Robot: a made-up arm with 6 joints. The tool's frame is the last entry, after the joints. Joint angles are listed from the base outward.
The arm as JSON. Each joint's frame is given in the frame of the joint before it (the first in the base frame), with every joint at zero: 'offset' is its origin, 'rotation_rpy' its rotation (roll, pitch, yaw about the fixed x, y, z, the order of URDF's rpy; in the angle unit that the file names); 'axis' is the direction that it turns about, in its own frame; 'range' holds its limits. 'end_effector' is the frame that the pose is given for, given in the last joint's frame.
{
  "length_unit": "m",
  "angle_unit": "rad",
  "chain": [
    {
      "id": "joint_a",
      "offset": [
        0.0,
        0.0,
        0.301
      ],
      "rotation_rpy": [
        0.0,
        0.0,
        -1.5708
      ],
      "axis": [
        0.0,
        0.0,
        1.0
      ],
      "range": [
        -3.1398,
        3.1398
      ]
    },
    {
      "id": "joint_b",
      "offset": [
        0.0,
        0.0,
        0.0
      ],
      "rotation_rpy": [
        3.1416,
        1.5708,
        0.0
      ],
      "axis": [
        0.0,
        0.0,
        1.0
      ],
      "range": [
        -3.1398,
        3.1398
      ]
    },
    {
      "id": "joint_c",
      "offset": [
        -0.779,
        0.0,
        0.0
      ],
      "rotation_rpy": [
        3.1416,
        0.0,
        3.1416
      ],
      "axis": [
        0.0,
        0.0,
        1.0
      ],
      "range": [
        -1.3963,
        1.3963
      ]
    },
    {
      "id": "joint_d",
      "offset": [
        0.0,
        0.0,
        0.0
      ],
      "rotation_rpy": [
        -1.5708,
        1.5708,
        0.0
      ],
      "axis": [
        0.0,
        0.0,
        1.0
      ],
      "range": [
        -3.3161,
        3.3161
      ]
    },
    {
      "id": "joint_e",
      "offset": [
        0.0,
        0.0,
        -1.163
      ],
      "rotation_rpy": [
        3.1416,
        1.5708,
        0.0
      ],
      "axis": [
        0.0,
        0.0,
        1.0
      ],
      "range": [
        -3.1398,
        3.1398
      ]
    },
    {
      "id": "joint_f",
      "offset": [
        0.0,
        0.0,
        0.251
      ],
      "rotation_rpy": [
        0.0,
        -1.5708,
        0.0
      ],
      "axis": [
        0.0,
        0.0,
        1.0
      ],
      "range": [
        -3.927,
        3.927
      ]
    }
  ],
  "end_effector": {
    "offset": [
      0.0,
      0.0,
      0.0
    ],
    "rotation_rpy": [
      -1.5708,
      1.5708,
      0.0
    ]
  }
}
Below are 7 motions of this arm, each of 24 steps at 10 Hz.
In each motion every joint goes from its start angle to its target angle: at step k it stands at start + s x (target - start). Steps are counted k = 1, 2, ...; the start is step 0. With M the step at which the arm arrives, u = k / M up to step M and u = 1 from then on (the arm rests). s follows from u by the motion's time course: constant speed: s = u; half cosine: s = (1 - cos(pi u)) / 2; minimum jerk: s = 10 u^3 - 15 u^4 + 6 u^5.
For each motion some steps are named. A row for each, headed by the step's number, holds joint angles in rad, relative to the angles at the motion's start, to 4 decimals.
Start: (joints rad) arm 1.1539 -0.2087 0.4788 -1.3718 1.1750 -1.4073
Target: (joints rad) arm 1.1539 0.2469 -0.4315 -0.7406 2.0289 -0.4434
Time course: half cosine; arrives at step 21
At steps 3, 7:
3: 0.0000 0.0226 -0.0451 0.0313 0.0423 0.0477
7: 0.0000 0.1139 -0.2276 0.1578 0.2135 0.2410

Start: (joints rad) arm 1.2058 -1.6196 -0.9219 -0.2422 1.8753 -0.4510
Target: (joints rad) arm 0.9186 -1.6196 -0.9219 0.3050 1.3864 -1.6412
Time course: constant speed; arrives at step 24
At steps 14, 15, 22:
14: -0.1675 0.0000 0.0000 0.3192 -0.2852 -0.6943
15: -0.1795 0.0000 0.0000 0.3420 -0.3056 -0.7439
22: -0.2633 0.0000 0.0000 0.5016 -0.4482 -1.0910

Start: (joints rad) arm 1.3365 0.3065 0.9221 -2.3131 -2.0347 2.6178
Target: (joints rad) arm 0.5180 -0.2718 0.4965 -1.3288 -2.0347 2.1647
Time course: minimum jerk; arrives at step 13
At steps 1, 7, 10, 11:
1: -0.0033 -0.0023 -0.0017 0.0040 0.0000 -0.0018
7: -0.4680 -0.3307 -0.2434 0.5629 0.0000 -0.2591
10: -0.7495 -0.5296 -0.3897 0.9013 0.0000 -0.4149
11: -0.7952 -0.5618 -0.4135 0.9562 0.0000 -0.4402

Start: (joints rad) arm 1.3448 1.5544 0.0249 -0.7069 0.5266 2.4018
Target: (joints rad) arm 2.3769 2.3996 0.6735 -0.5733 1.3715 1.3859
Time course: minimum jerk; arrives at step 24
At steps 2, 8, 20, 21, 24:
2: 0.0053 0.0043 0.0033 0.0007 0.0043 -0.0052
8: 0.2166 0.1774 0.1361 0.0280 0.1773 -0.2132
20: 0.9955 0.8152 0.6256 0.1289 0.8149 -0.9798
21: 1.0155 0.8316 0.6382 0.1315 0.8313 -0.9996
24: 1.0321 0.8452 0.6486 0.1336 0.8449 -1.0159

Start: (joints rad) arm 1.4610 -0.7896 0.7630 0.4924 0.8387 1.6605
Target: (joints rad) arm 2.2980 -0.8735 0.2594 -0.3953 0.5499 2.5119
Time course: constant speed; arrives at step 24
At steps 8, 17, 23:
8: 0.2790 -0.0280 -0.1679 -0.2959 -0.0963 0.2838
17: 0.5929 -0.0594 -0.3567 -0.6288 -0.2046 0.6031
23: 0.8021 -0.0804 -0.4826 -0.8507 -0.2768 0.8159

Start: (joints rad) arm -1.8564 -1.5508 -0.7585 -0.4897 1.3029 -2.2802
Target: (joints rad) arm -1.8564 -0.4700 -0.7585 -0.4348 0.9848 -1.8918
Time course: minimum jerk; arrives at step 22
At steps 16, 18, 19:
16: 0.0000 0.9415 0.0000 0.0478 -0.2771 0.3383
18: 0.0000 1.0323 0.0000 0.0524 -0.3038 0.3710
19: 0.0000 1.0587 0.0000 0.0538 -0.3116 0.3805

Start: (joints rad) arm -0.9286 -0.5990 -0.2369 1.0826 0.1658 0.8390
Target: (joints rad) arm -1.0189 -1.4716 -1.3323 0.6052 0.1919 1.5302
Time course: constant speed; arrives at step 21
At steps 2, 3, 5, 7, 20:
2: -0.0086 -0.0831 -0.1043 -0.0455 0.0025 0.0658
3: -0.0129 -0.1247 -0.1565 -0.0682 0.0037 0.0987
5: -0.0215 -0.2078 -0.2608 -0.1137 0.0062 0.1646
7: -0.0301 -0.2909 -0.3651 -0.1591 0.0087 0.2304
20: -0.0860 -0.8310 -1.0432 -0.4547 0.0249 0.6583

